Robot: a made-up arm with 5 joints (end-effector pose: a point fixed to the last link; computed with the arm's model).
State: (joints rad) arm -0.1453 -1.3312 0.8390 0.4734 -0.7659
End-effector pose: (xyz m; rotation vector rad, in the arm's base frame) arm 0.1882 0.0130 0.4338 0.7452 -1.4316 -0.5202
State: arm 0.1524 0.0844 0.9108 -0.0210 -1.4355
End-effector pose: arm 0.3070 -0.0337 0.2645 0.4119 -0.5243 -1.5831
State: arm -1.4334 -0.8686 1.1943 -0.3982 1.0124
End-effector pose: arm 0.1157 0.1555 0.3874 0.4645 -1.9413 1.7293
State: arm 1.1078 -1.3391 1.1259 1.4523 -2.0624
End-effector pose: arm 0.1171 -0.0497 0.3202 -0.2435 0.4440 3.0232
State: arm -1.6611 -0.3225 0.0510 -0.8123 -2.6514
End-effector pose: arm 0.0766 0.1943 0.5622 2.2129 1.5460 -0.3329
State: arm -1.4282 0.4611 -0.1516 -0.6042 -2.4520
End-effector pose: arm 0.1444 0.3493 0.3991 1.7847 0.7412 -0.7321
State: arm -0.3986 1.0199 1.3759 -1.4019 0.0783
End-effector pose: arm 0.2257 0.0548 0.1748 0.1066 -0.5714 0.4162
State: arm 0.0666 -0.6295 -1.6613 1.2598 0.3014
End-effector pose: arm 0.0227 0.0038 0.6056 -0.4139 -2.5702 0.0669
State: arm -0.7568 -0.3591 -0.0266 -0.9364 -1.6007
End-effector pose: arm 0.2144 0.1131 0.5829 2.7184 -1.0472 -0.1572
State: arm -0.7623 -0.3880 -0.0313 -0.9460 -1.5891
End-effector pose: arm 0.2066 0.1069 0.5872 2.7521 -1.0698 -0.1291
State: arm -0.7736 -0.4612 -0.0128 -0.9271 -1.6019
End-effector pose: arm 0.1926 0.0957 0.5921 2.7960 -1.0483 -0.1078
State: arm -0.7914 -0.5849 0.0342 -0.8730 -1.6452
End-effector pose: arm 0.1723 0.0787 0.5957 2.8472 -0.9694 -0.0966
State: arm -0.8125 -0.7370 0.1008 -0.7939 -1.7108
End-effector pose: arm 0.1502 0.0588 0.5952 2.8934 -0.8471 -0.0969
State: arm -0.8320 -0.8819 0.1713 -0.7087 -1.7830
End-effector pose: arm 0.1320 0.0411 0.5902 2.9212 -0.7116 -0.1094
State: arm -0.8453 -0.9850 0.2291 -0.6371 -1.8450
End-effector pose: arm 0.1215 0.0304 0.5837 2.9245 -0.5968 -0.1332
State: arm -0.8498 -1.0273 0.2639 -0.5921 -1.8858
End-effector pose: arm 0.1196 0.0285 0.5791 2.9057 -0.5247 -0.1647
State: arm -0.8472 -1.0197 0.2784 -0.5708 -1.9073
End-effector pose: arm 0.1239 0.0332 0.5770 2.8734 -0.4909 -0.1996
